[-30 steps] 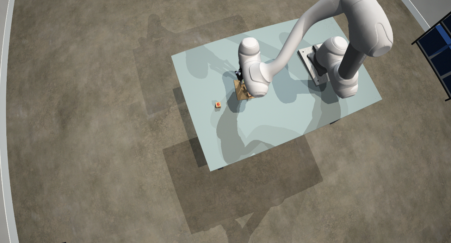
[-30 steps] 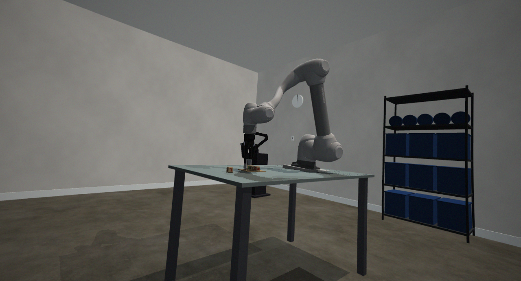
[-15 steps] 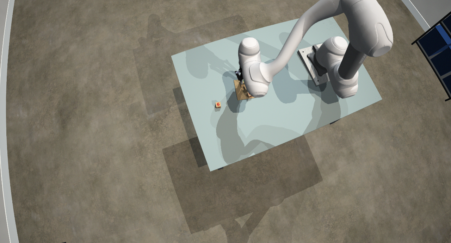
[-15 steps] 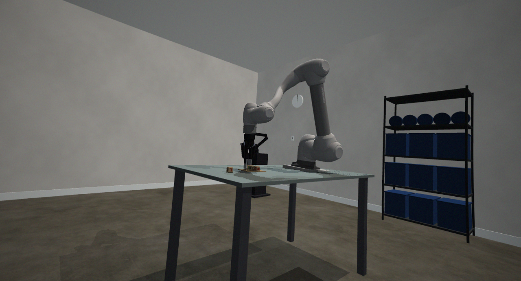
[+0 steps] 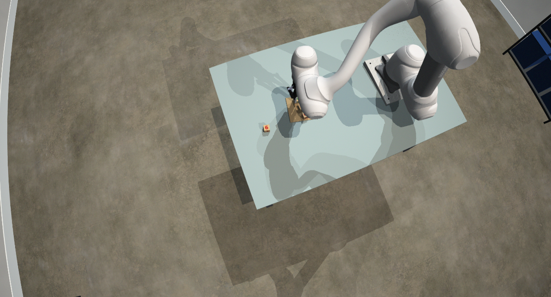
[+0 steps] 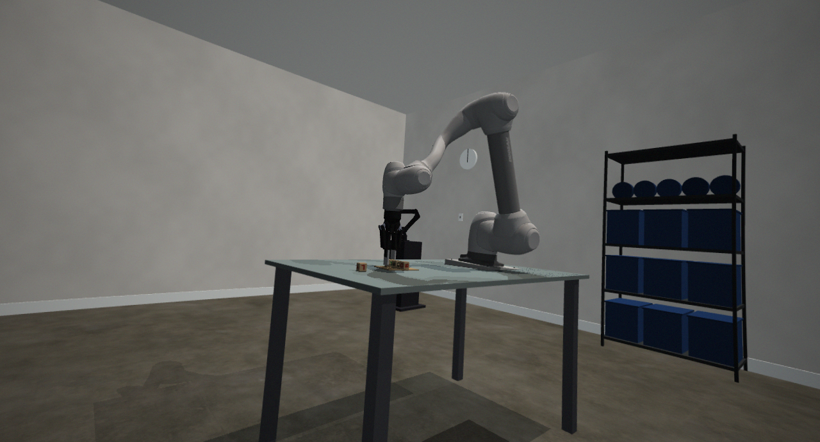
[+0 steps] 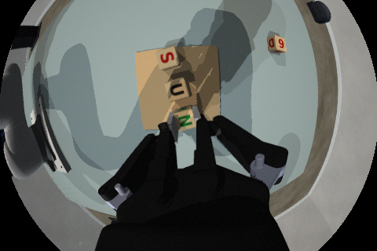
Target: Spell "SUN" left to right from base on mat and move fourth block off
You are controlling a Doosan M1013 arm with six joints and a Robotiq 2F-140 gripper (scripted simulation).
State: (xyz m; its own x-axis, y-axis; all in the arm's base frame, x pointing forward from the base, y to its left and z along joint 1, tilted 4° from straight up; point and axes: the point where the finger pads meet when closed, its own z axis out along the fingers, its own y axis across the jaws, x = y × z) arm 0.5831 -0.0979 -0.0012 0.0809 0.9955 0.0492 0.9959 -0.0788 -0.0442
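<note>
My gripper is now 20 mm above the N block. From my hand the other things lie so: S block 10 mm ahead, 100 mm to the left, 20 mm below; then mat 50 mm to the left, 40 mm below; then 6 block 220 mm ahead, 70 mm to the left, 30 mm below.
</note>
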